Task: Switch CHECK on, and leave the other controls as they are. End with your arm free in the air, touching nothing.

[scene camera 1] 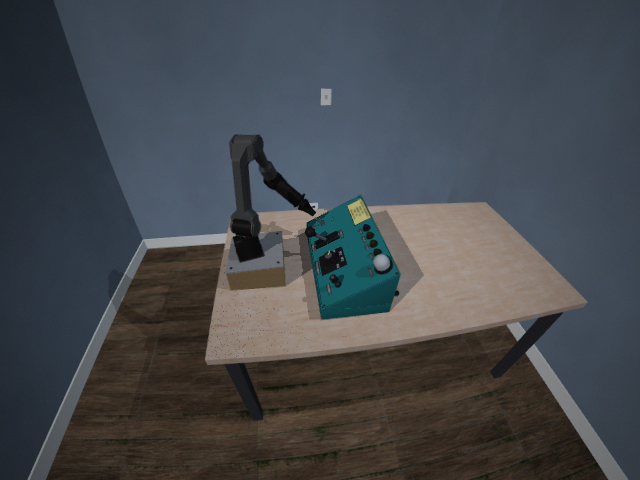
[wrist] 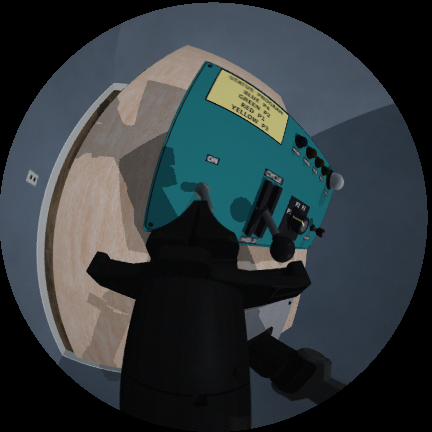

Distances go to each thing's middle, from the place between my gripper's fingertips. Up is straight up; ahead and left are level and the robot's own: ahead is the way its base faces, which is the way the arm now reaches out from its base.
Labels:
My hand is 130 mm to the left of the black ball-ended lever (wrist: 282, 248), 30 mm past it and 10 mm above it. Round my hand: teal control panel (scene camera 1: 368, 277) 210 mm to the right, 70 mm ahead, 40 mm below.

